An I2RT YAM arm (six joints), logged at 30 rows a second.
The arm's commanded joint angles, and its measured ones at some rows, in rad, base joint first. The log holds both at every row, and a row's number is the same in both.
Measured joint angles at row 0:
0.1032 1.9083 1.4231 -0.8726 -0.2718 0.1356
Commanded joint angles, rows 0 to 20:
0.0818 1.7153 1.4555 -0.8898 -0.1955 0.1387
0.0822 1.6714 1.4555 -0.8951 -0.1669 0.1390
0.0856 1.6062 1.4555 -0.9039 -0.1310 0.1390
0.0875 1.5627 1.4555 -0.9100 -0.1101 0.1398
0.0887 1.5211 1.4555 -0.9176 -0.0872 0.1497
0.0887 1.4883 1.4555 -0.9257 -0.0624 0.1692
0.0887 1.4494 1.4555 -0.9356 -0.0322 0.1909
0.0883 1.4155 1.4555 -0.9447 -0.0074 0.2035
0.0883 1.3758 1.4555 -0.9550 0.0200 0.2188
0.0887 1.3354 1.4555 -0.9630 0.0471 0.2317
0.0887 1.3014 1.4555 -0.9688 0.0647 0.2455
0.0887 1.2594 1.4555 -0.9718 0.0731 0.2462
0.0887 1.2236 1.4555 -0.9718 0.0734 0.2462
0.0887 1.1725 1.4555 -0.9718 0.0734 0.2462
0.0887 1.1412 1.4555 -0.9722 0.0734 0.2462
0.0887 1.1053 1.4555 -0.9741 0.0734 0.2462
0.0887 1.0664 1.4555 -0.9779 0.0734 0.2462
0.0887 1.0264 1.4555 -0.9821 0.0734 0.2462
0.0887 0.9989 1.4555 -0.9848 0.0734 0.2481
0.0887 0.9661 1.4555 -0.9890 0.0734 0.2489
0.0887 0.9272 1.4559 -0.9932 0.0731 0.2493
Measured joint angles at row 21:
0.0849 1.0191 1.4418 -0.9867 0.0387 0.2348
